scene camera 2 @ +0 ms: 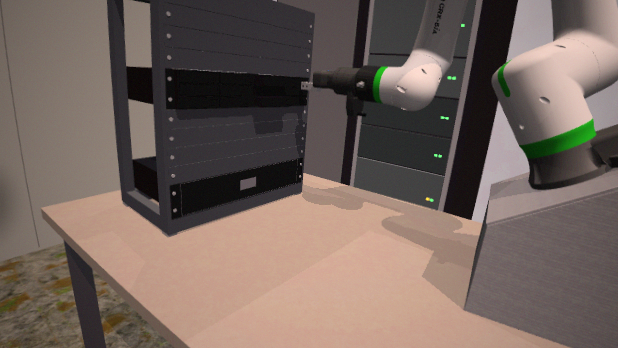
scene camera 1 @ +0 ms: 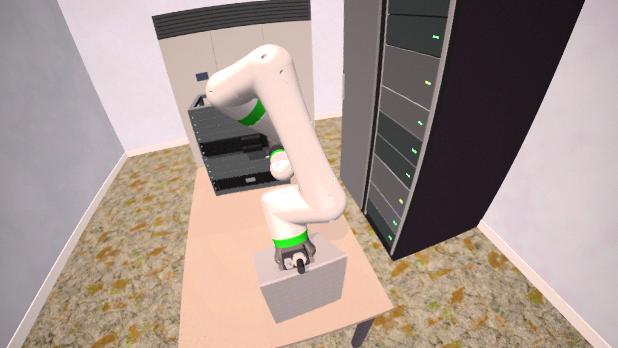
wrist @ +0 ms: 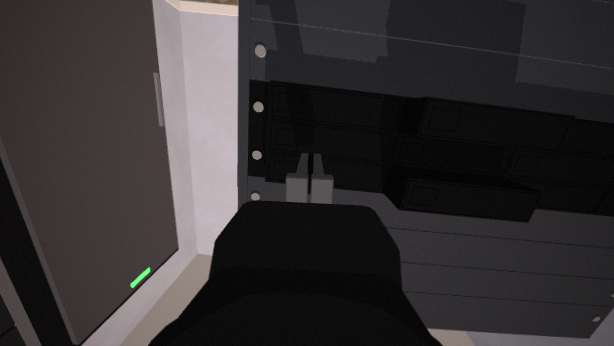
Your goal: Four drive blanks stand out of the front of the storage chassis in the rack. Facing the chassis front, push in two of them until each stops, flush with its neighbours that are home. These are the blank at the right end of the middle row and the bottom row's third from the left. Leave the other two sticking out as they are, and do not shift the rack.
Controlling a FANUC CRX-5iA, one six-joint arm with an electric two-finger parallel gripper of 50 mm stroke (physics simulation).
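Places are measured from the arm's base along level axes (x ahead, y left, z up), in millimetres.
Pixels of known places: gripper, fingertip midpoint: point(scene camera 2: 302, 85) point(wrist: 310, 165); arm's base, origin of the base link: point(scene camera 2: 571, 174) point(scene camera 1: 295, 255).
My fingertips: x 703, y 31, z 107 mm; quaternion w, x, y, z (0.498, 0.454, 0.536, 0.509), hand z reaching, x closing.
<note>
For each thing: its top centre in the pictures, then the offset to it from my fingertips. "spot": a spot on its surface instead. Level surfaces: height alone.
- middle row's right-end blank, middle of its top: point(wrist: 323, 145) point(scene camera 2: 281, 85) 72 mm ahead, 20 mm left, 6 mm down
- top-row blank, middle of its top: point(wrist: 422, 188) point(scene camera 2: 263, 75) point(scene camera 1: 250, 134) 31 mm ahead, 128 mm left, 22 mm up
- black unit with a pale label, surface spot: point(scene camera 2: 210, 194) spot: 11 mm ahead, 312 mm left, 291 mm down
- table, its level: 378 mm down
The storage chassis point(scene camera 1: 220, 146) point(scene camera 2: 200, 91) sits in the rack point(scene camera 2: 159, 125) point(wrist: 243, 135). The wrist view is upside down to the chassis, with its right end at left. There the middle row's right-end blank point(wrist: 345, 137) looks level with the blanks above and below it. The bottom row's third blank from the left point(wrist: 492, 120) stands out. A top-row blank point(wrist: 467, 200) also stands out. The fourth named blank cannot be made out. My gripper point(scene camera 2: 304, 85) point(wrist: 310, 165) is shut and empty, its tips in front of the right-end column; contact cannot be told.
A black unit with a pale label point(scene camera 1: 236, 183) point(scene camera 2: 210, 194) is low in the rack. The rack stands on the table point(scene camera 1: 220, 250) point(scene camera 2: 250, 260). A tall server cabinet point(scene camera 1: 500, 125) point(scene camera 2: 400, 145) stands to the right. The arm's base sits on a grey block point(scene camera 1: 310, 295) point(scene camera 2: 550, 265).
</note>
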